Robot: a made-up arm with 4 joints.
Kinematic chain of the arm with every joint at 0, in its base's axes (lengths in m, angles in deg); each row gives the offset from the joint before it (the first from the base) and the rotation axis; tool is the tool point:
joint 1: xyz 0 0 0.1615 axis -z
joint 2: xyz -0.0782 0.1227 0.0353 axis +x
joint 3: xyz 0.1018 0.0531 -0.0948 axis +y
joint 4: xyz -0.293 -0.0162 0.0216 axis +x
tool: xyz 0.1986 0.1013 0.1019
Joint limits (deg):
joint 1: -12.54..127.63
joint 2: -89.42..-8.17
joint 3: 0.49..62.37
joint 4: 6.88..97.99
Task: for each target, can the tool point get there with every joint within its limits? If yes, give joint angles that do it. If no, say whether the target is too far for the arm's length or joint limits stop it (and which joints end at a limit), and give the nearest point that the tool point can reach.
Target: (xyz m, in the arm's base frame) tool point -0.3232 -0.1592 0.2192
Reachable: no: joint limits stop it (at a limit: joint 1, joint 2, joint 3, joint 4) | nearest point -0.0785 0.0311 0.2215 | short by 0.310 m
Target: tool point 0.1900 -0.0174 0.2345
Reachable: yes | joints 110.64 -77.40 7.31 69.68
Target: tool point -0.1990 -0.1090 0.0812
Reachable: no: joint limits stop it (at a limit: joint 1, joint 2, joint 3, joint 4) | nearest point -0.0785 0.0311 0.2215 | short by 0.232 m
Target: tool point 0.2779 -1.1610 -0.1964
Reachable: no: too far | nearest point 0.1329 -0.2279 0.1374 | short by 1.002 m
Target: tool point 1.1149 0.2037 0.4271
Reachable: no: too far | nearest point 0.2684 0.0490 0.2293 | short by 0.883 m
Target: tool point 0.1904 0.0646 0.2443
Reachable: yes | joints 48.34 -79.24 51.22 74.87
